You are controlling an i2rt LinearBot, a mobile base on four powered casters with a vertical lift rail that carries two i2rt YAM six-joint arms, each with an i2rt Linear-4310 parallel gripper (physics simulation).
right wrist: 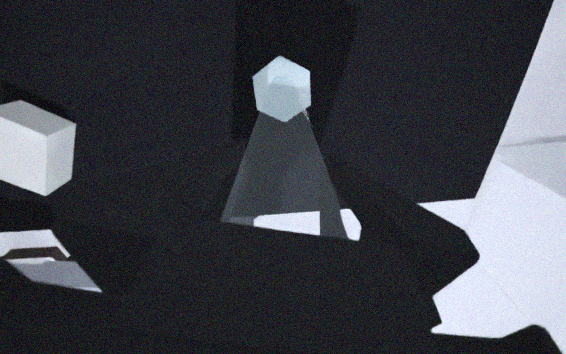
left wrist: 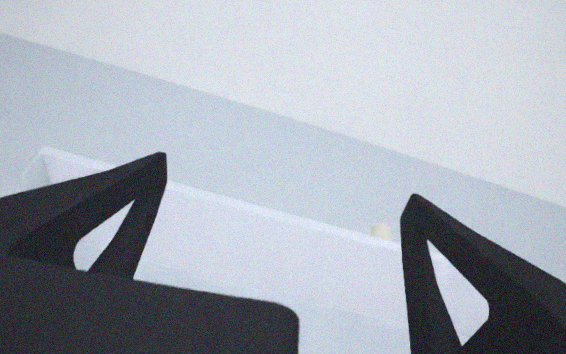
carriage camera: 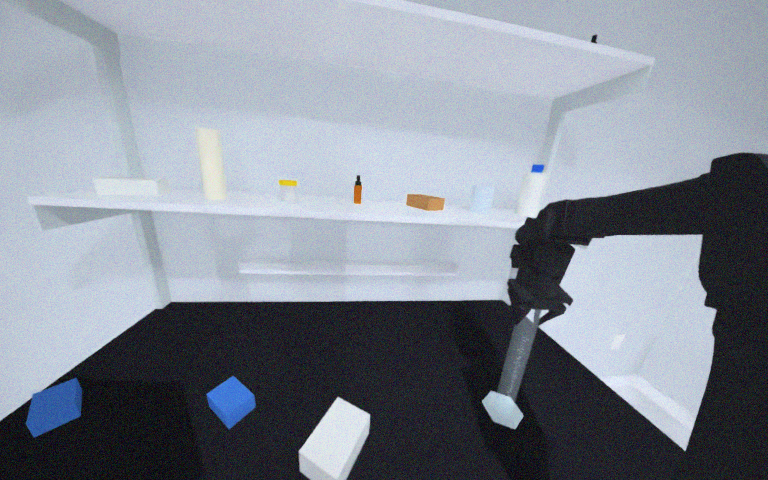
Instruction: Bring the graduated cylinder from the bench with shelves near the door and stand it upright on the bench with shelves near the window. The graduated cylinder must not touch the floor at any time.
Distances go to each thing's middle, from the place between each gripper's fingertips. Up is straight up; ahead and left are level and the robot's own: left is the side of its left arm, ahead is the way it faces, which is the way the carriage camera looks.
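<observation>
From my right hand, the blue-capped bottle [carriage camera: 533, 185] is 39 cm ahead, 21 cm to the right and 29 cm above, while the graduated cylinder [carriage camera: 500, 405] is 1 cm behind that hand and 9 cm below it. There's a cream cylinder [carriage camera: 208, 141] too, 23 cm ahead of my right hand, 81 cm to the left of it and 29 cm above it, and going by their middles it's the farthest from my right hand of the things named here.
Counted from my left hand, the cream cylinder is 54 cm ahead, 13 cm to the left and 3 cm below; of these things, measured to their middles, that cream cylinder is the nearest to my left hand. The graduated cylinder is 30 cm ahead of my left hand, 69 cm to the right of it and 41 cm below it, and the blue-capped bottle is 70 cm ahead of that same hand, 89 cm to the right of it and 3 cm below it.
</observation>
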